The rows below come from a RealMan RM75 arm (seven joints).
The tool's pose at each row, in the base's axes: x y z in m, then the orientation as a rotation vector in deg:
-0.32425 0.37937 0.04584 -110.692 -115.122 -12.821
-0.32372 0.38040 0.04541 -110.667 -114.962 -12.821
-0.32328 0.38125 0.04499 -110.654 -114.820 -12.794
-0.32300 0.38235 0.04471 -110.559 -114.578 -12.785
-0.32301 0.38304 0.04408 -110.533 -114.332 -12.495
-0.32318 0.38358 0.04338 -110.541 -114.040 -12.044
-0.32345 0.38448 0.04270 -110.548 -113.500 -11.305
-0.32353 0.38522 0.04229 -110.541 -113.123 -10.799
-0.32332 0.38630 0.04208 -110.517 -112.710 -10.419
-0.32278 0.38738 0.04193 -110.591 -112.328 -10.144
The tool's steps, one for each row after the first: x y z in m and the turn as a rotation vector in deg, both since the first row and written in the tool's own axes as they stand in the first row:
0.00081 0.00064 0.00068 0.074 0.104 0.074
0.00145 0.00118 0.00131 0.150 0.181 0.147
0.00238 0.00156 0.00191 0.299 0.363 0.233
0.00280 0.00167 0.00273 0.565 0.392 0.390
0.00306 0.00162 0.00359 0.918 0.360 0.606
0.00367 0.00149 0.00457 1.523 0.343 0.992
0.00422 0.00150 0.00522 1.946 0.339 1.256
0.00516 0.00180 0.00576 2.322 0.417 1.515
0.00611 0.00242 0.00620 2.576 0.476 1.790

